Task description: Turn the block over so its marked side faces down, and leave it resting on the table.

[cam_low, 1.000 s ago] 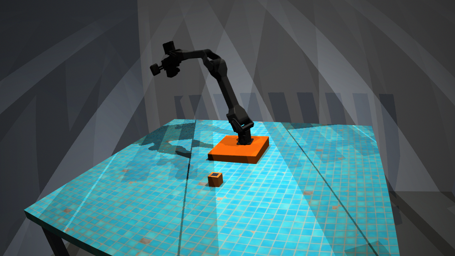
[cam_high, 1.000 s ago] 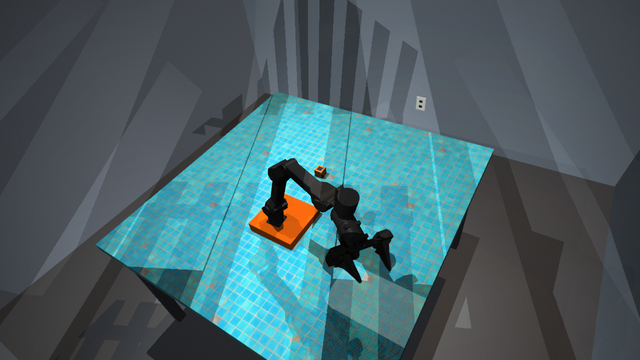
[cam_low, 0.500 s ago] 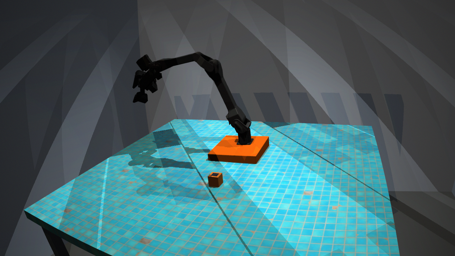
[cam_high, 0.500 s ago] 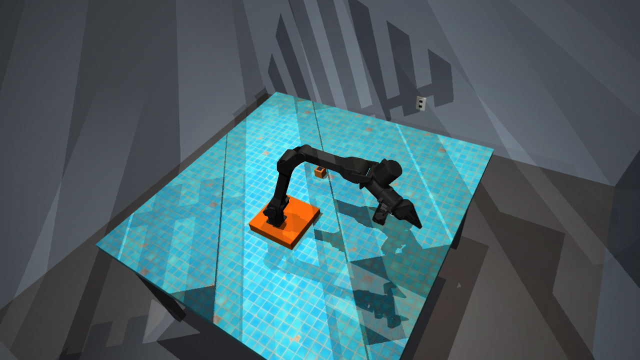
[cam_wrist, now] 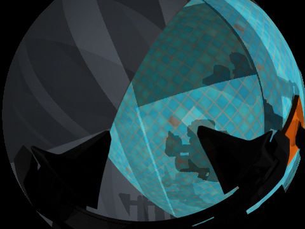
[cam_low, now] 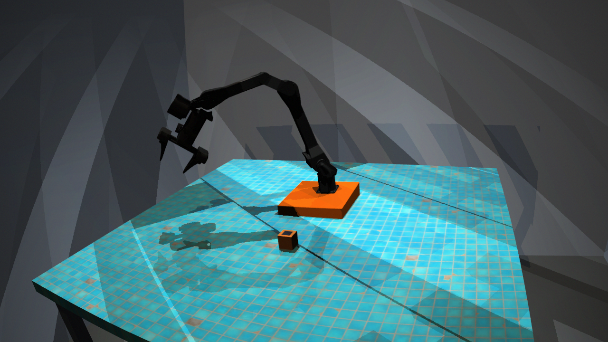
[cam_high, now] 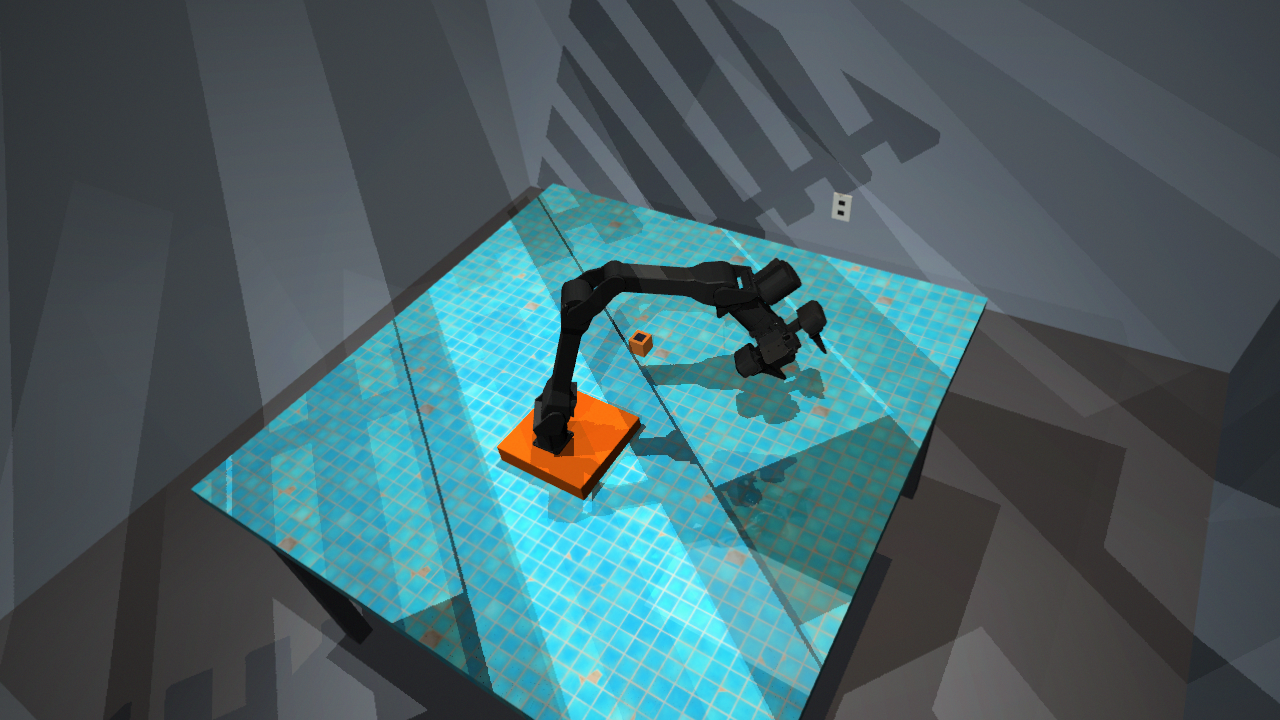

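Now: the orange block 80 mm ahead of my gripper tip, 420 mm to the left of it and 160 mm below it.
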